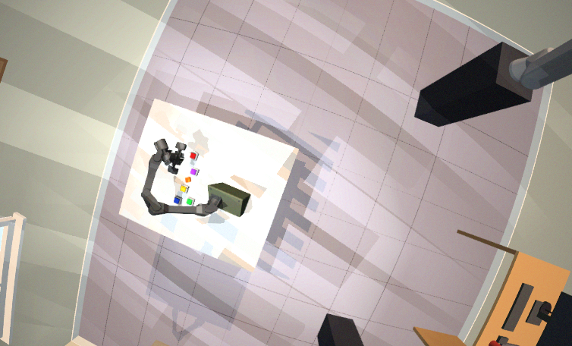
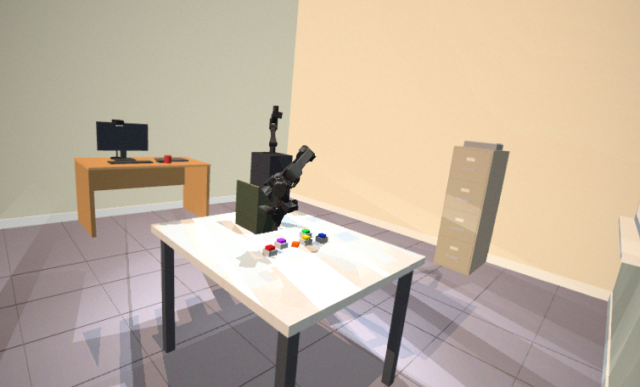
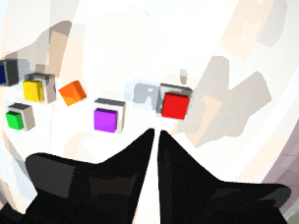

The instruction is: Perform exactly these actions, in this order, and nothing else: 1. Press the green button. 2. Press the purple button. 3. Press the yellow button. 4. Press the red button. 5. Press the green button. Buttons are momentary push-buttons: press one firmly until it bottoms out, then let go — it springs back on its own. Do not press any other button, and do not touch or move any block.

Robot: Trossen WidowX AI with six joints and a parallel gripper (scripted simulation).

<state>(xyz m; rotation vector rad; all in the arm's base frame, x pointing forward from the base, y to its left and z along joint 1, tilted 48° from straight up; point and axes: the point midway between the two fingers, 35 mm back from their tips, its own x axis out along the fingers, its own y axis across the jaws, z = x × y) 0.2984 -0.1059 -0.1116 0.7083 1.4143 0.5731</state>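
Right now my gripper tip is 10 mm past the red button, 30 mm to the left of it and 100 mm above it. The rest, counted from my gripper tip: orange block 10 mm behind, 140 mm to the left, 120 mm below; yellow button 10 mm behind, 210 mm to the left, 100 mm below; purple button 50 mm behind, 70 mm to the left, 100 mm below.
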